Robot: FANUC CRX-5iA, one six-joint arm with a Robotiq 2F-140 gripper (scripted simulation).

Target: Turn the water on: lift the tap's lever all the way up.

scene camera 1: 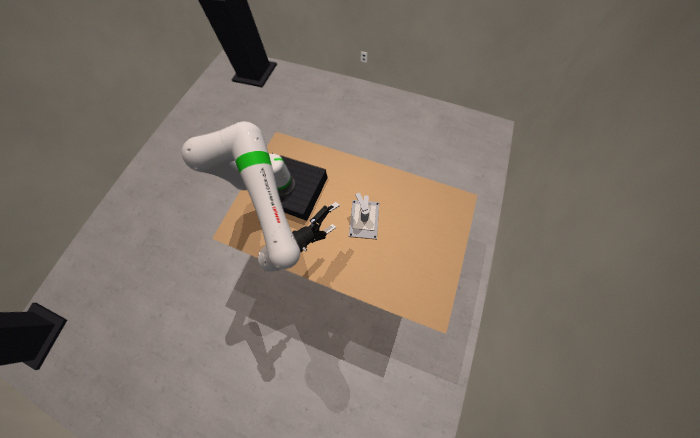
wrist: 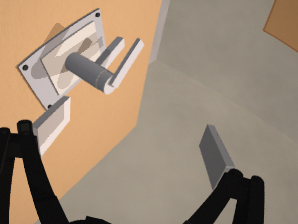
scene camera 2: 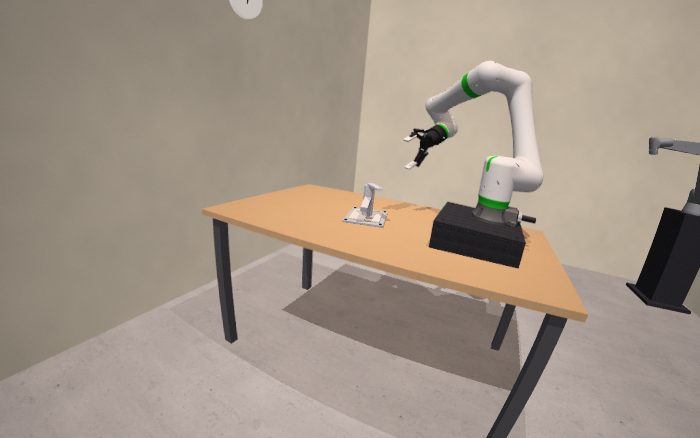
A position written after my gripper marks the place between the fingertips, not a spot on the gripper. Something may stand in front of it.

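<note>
My gripper (wrist: 136,122). Tap (wrist: 77,56).
</note>
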